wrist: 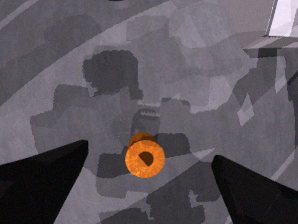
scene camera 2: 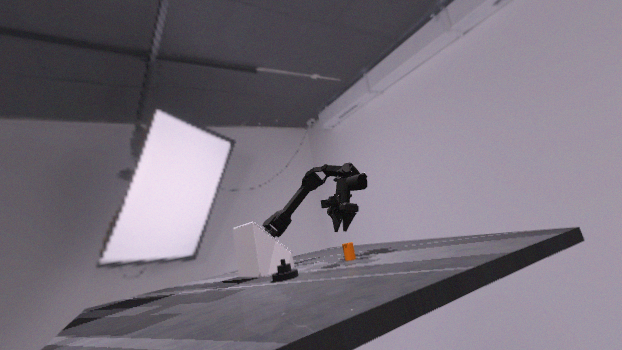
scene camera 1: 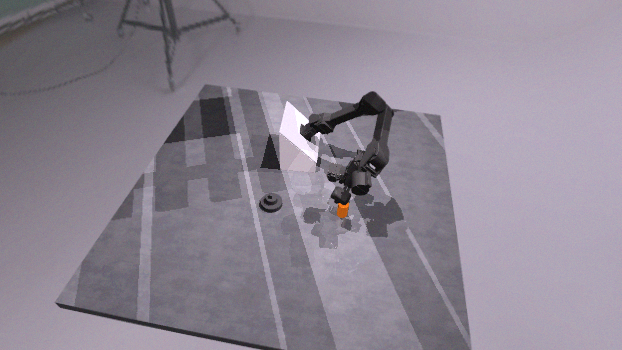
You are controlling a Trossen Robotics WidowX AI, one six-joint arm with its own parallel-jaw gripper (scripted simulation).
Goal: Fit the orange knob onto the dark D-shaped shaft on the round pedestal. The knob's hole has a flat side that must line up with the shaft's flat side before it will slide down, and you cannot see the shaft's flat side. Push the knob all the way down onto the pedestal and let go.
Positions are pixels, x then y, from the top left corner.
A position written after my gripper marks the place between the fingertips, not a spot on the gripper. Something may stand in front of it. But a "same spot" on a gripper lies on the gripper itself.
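Scene:
You'd see my gripper in scene camera 1 (pixel 340 194), and it shows in scene camera 2 and the wrist view too. On my gripper, (wrist: pixel 44 181) and (scene camera 2: pixel 342 219) are the same spot.

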